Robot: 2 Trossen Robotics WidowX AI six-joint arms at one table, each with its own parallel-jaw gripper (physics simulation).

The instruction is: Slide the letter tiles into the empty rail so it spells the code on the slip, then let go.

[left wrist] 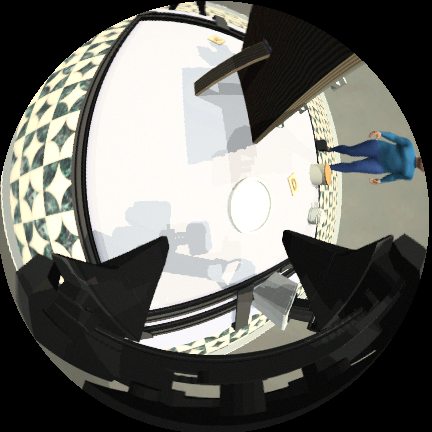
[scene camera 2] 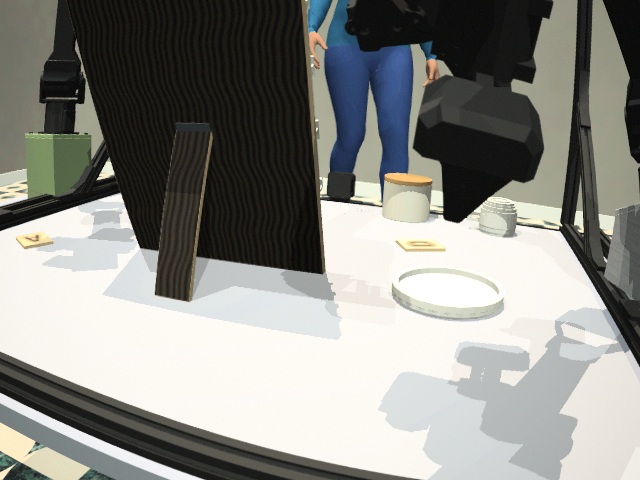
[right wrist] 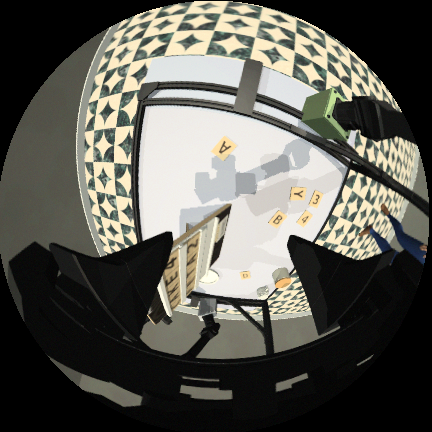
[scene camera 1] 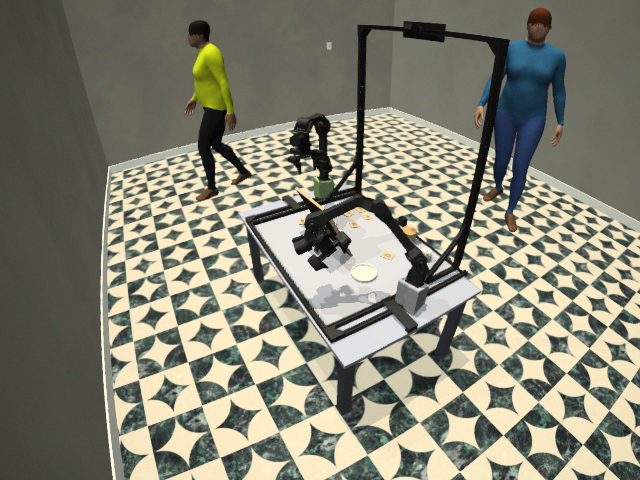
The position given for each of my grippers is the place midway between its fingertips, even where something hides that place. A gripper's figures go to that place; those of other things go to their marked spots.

Scene:
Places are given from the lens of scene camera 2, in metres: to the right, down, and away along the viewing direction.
my left gripper (scene camera 2: 457, 177): 0.09, -0.04, 0.35
lidded jar (scene camera 2: 407, 197): 0.14, -0.07, 0.82

